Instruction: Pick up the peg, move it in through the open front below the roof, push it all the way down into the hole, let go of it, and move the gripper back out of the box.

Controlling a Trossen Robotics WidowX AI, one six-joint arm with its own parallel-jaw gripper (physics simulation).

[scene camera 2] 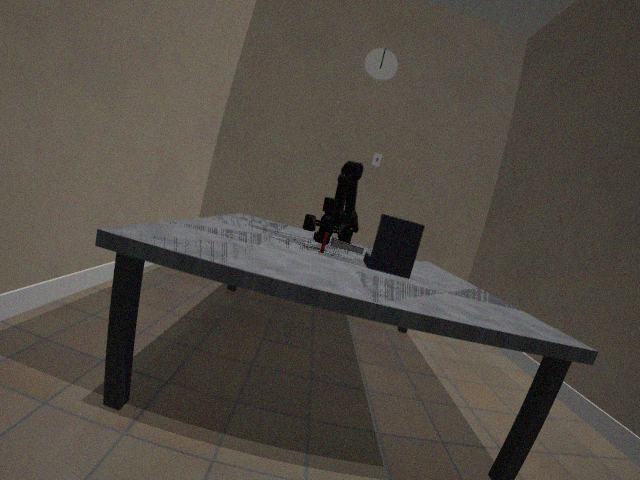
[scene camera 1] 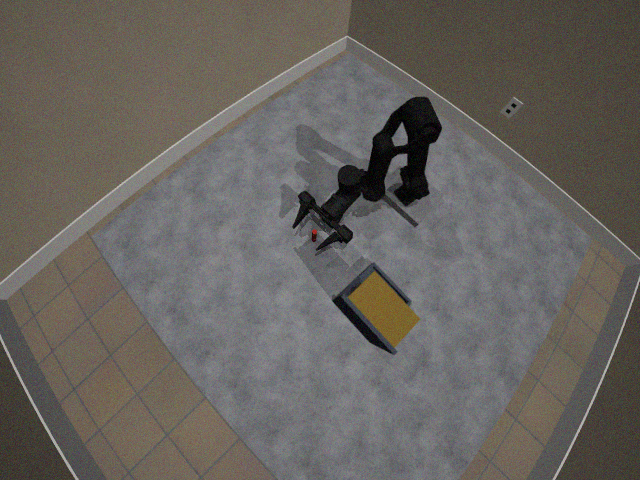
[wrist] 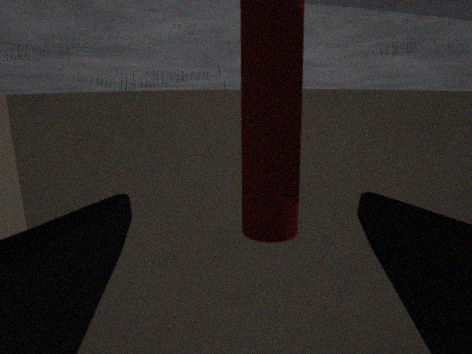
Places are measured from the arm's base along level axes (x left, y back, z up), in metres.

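Pixels of known places: gripper, fingertip midpoint: [scene camera 2: 326, 232] [scene camera 1: 304, 239] [wrist: 246, 204]; arm's base, link origin: [scene camera 2: 344, 241] [scene camera 1: 406, 194].
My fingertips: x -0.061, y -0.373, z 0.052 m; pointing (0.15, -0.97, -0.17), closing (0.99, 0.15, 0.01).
For each thing: its top centre in the pictures, then the offset to it from my fingertips. "pt": a spot on its surface instead.
- red peg, top centre: [wrist: 269, 230] [scene camera 1: 314, 231] [scene camera 2: 326, 232] dx -0.002, dy +0.037, dz -0.005 m
- box, top centre: [scene camera 1: 394, 297] [scene camera 2: 398, 219] dx +0.253, dy +0.058, dz +0.118 m
- yellow roof, surface spot: [scene camera 1: 383, 308] pt dx +0.255, dy +0.023, dz +0.118 m
The red peg [scene camera 1: 314, 236] [scene camera 2: 324, 242] [wrist: 272, 125] stands upright on the table, left of the box in the scene views. My gripper [scene camera 1: 306, 240] [wrist: 246, 204] is open, low over the table, with a finger on either side of the peg and a gap to each. In the wrist view the peg is a little right of the middle between the fingertips. The box [scene camera 2: 397, 245] has dark blue-grey walls and a yellow roof [scene camera 1: 383, 308]. In the first scene view the side without a wall faces the lower right. The hole is hidden under the roof.
A low grey bar [scene camera 1: 401, 210] [scene camera 2: 347, 245] lies on the table between the arm's base and the box. The arm [scene camera 1: 379, 160] reaches in from the upper right in the first scene view. The table's front edge [scene camera 2: 310, 295] shows in the second scene view.
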